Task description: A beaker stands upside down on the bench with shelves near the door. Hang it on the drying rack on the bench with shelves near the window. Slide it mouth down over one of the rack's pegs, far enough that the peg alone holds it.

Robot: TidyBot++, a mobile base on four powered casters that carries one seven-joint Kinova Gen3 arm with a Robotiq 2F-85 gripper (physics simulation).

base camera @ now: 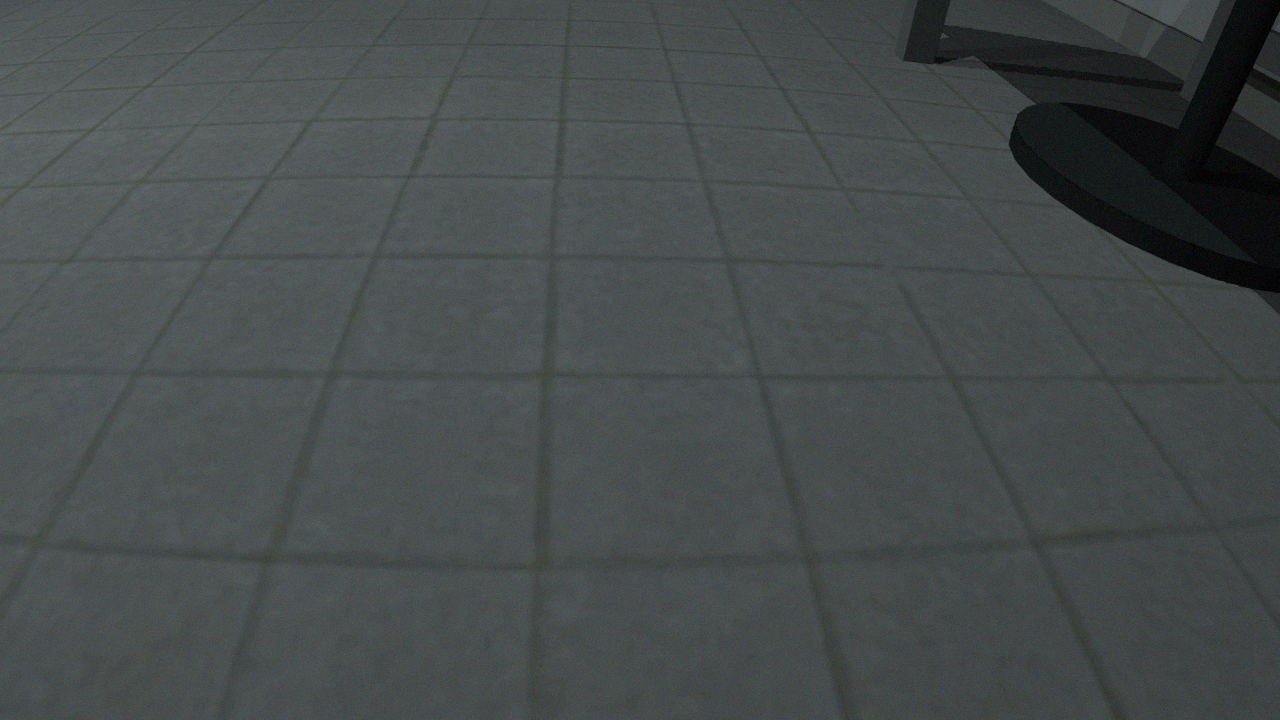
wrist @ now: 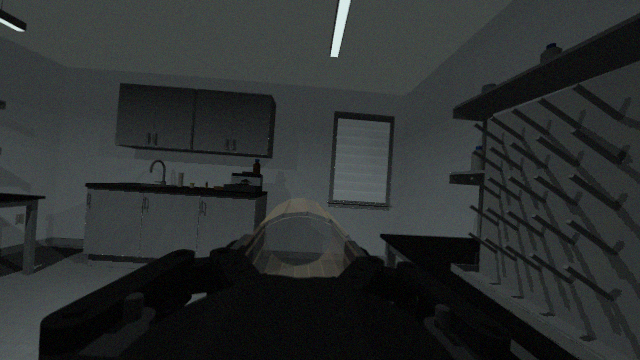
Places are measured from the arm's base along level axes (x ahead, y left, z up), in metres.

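Pixels of known places: gripper, fingertip midpoint: (wrist: 299, 249).
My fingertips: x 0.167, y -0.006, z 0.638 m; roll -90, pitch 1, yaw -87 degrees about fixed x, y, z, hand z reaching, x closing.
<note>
Behind a point stands the place of what it marks.
My gripper (wrist: 299, 249) @(x 0.167, y -0.006, z 0.638 m) is shut on the beaker (wrist: 302, 210) @(x 0.124, y -0.009, z 0.675 m), a see-through, faintly tan cylinder at the lower middle of the wrist view. The fingertips grip its two sides, and the window wall shows through it. The drying rack (wrist: 555, 165) @(x 0.544, y -0.702, z 0.786 m) stands on the right of the wrist view, a pale upright board with rows of slanting dark pegs. The beaker is left of the pegs and apart from them. The gripper and the beaker do not show in the base camera view.
The rack's bench (wrist: 425, 245) @(x 1.145, y -0.686, z 0.365 m) has a dark top, with a shelf (wrist: 550, 70) @(x 0.836, y -1.035, z 1.261 m) above. A sink counter (wrist: 170, 220) @(x 2.175, y 1.499, z 0.171 m), wall cabinets (wrist: 195, 120) @(x 2.460, y 1.486, z 1.342 m) and a window (wrist: 362, 162) @(x 2.830, y -0.684, z 1.013 m) are farther back. A round black stool base (base camera: 1092, 188) @(x 0.794, y -0.579, z -0.367 m) and a grey bench leg (base camera: 921, 31) @(x 1.302, y -0.547, z -0.342 m) stand at the right of the base view.
</note>
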